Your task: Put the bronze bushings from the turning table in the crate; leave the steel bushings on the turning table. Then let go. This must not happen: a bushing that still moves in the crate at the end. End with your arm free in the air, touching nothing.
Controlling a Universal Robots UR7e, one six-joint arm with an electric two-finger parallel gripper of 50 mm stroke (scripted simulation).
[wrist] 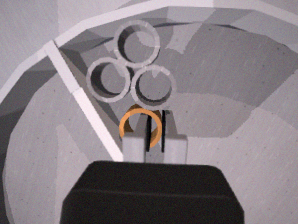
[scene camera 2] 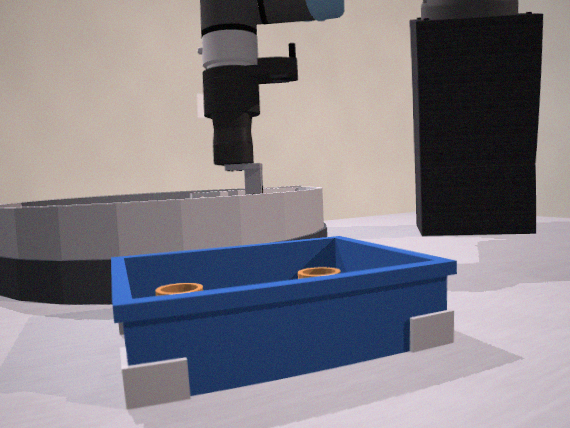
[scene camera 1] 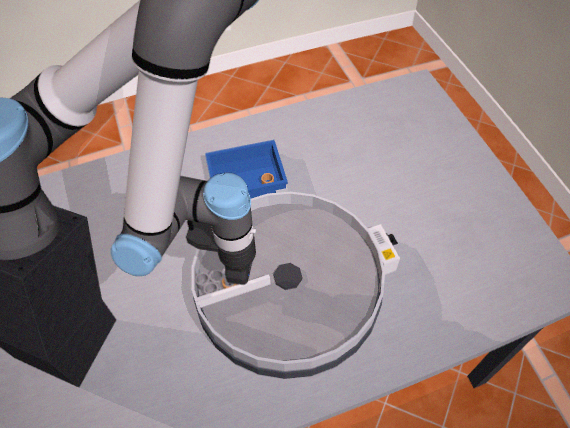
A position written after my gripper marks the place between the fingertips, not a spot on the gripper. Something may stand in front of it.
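Observation:
Through scene camera 1 I can see my gripper (scene camera 1: pixel 231 281). The wrist view gives me my gripper (wrist: pixel 156 122) too, and there I can also see a turning table (wrist: pixel 229 100).

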